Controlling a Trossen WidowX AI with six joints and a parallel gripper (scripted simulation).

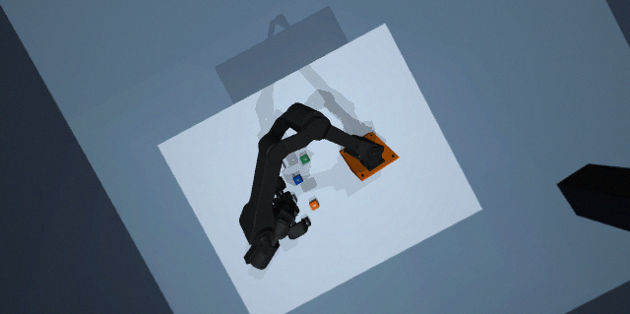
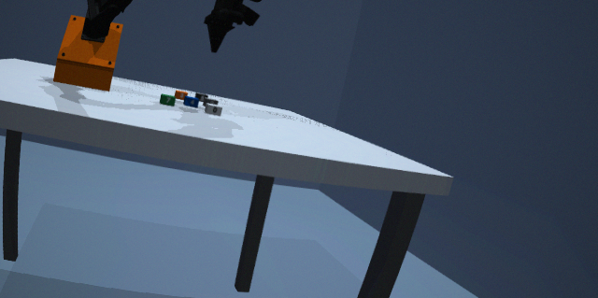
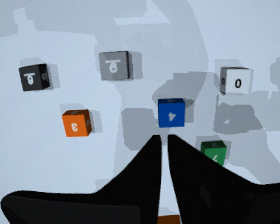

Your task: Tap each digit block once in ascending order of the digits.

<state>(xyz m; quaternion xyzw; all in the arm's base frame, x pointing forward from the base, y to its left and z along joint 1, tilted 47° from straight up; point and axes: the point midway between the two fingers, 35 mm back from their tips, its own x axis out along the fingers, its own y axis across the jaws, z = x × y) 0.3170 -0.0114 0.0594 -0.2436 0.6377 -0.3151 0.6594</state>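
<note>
Now: the grey block 12 cm below my gripper tip, 4 cm to the left of it and 4 cm ahead of it. Round my gripper tip: orange block: 12 cm below, 11 cm to the left, 3 cm behind; then white block: 12 cm below, 10 cm to the right; then blue block: 12 cm below, 3 cm behind, 2 cm to the right.
</note>
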